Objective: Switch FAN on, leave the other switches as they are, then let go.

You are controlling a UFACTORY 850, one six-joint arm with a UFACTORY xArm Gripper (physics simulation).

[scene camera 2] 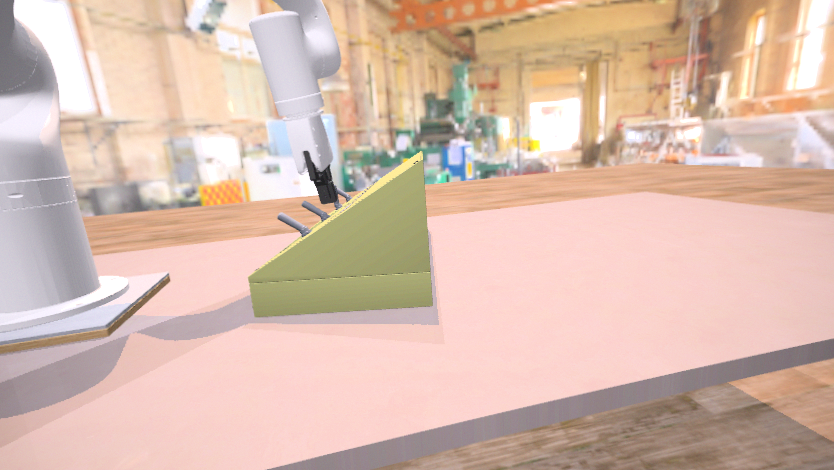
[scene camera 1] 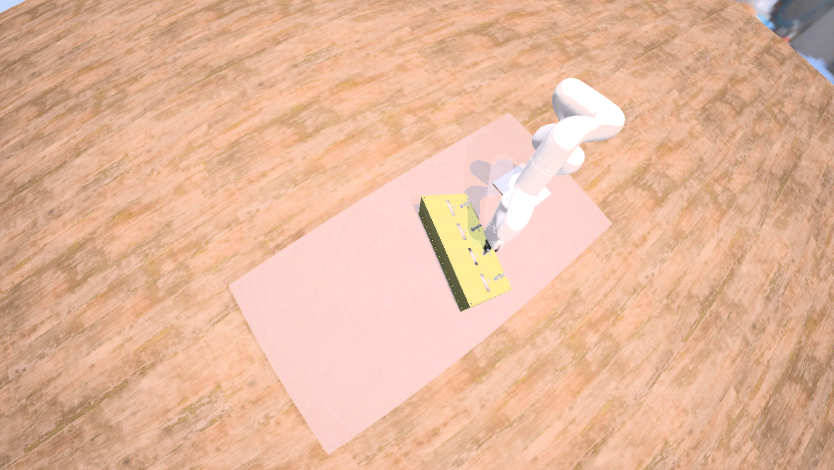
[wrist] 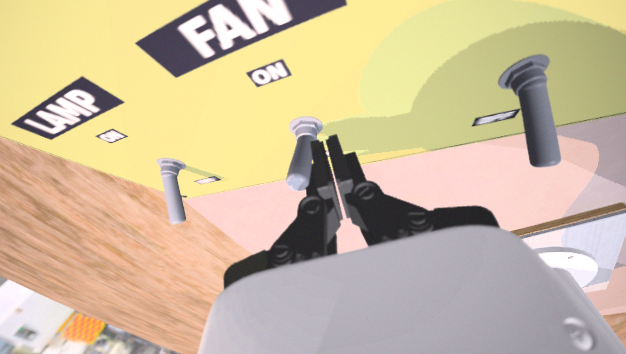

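Note:
A yellow sloped switch box [scene camera 1: 434, 204] [scene camera 2: 373, 245] [wrist: 200, 110] carries grey levers. The FAN lever [wrist: 301, 160] is below the FAN label [wrist: 235, 25] and its ON label [wrist: 269, 73]. It looks foreshortened, pointing outward and somewhat down, less steeply than its neighbours. My gripper [scene camera 1: 486, 248] [scene camera 2: 328, 202] [wrist: 328, 156] is shut and empty, with its tips close to the box face. In the wrist view the left finger overlaps the lever's right edge; contact cannot be told. The FAN's OFF label is hidden behind the fingers.
The LAMP lever [scene camera 1: 500, 276] [wrist: 173, 195] leans down toward the lower edge, left of the FAN lever in the wrist view. Another lever [scene camera 1: 476, 227] [wrist: 539, 120] leans down on the right. The box stands on a pink mat [scene camera 1: 350, 326] [scene camera 2: 583, 280], near the robot's base plate [scene camera 2: 140, 291].

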